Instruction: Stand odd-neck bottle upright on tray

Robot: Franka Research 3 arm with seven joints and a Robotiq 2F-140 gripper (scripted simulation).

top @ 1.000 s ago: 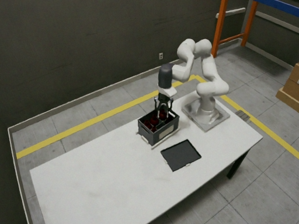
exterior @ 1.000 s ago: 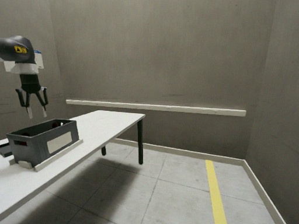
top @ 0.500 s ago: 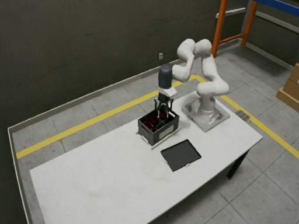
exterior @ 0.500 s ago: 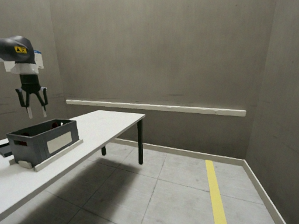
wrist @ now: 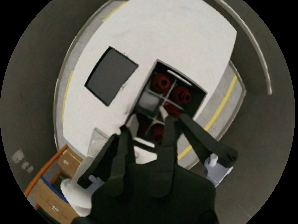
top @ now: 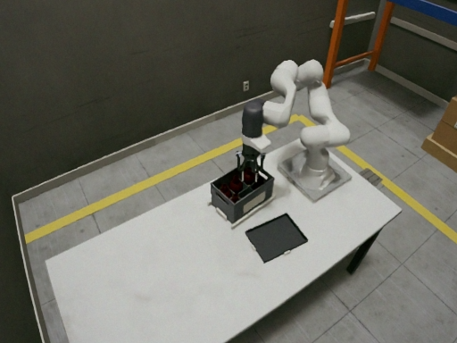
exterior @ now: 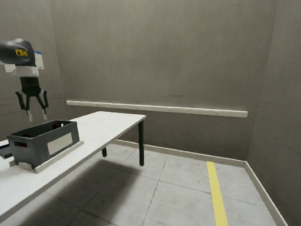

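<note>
My hand is 16 cm above the dark grey crate, 4 cm to the left of it and 1 cm short of it. The rest, counted from my hand: flat black tray (24 cm to the left, 23 cm below).
</note>
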